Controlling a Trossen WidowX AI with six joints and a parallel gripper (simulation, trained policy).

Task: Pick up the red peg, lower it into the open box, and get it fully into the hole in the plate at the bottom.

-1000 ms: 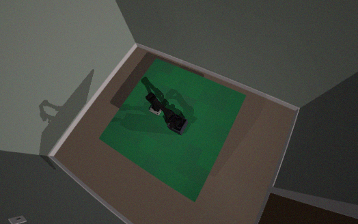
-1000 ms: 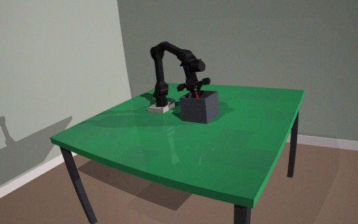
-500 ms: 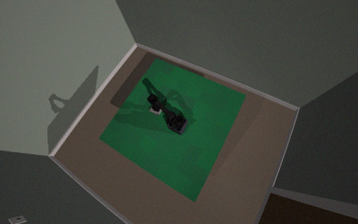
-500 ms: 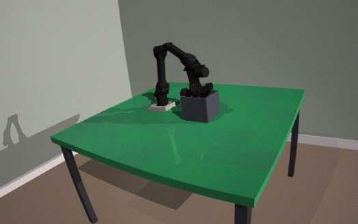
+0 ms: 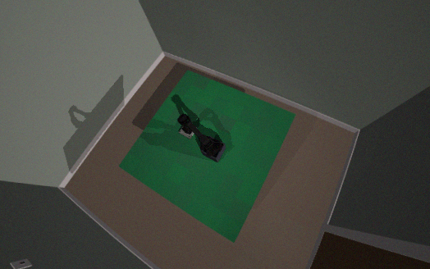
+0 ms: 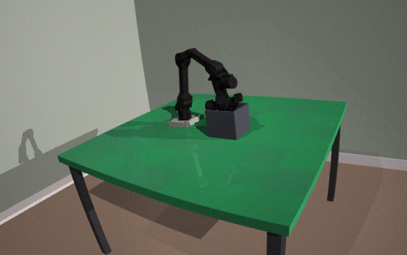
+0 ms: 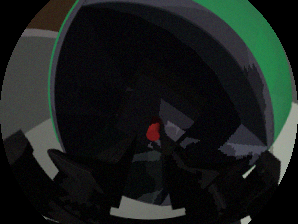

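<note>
Right now the red peg is 10 mm to the right of my gripper tip and 40 mm below it. From my gripper tip the other things lie so: grey plate (10 mm to the right, 40 mm below).
</note>
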